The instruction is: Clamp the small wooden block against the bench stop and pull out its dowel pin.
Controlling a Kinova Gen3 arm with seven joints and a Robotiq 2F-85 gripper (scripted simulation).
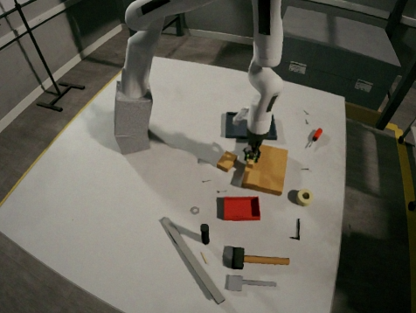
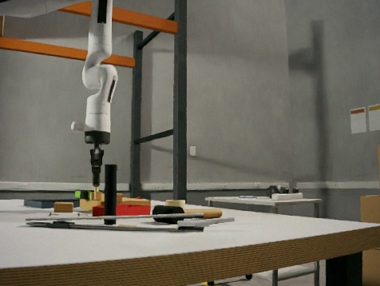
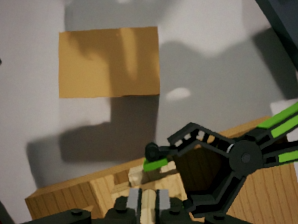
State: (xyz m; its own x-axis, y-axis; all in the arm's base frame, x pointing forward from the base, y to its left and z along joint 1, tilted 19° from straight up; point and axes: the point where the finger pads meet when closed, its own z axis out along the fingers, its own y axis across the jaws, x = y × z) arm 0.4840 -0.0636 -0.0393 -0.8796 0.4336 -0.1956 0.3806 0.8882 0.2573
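Now: the dowel pin 2 cm below my hand. Round my hand: pale wooden block (5 cm below); then wooden bench board (6 cm ahead, 7 cm below); then tan wooden block (9 cm behind, 1 cm to the left, 8 cm below).
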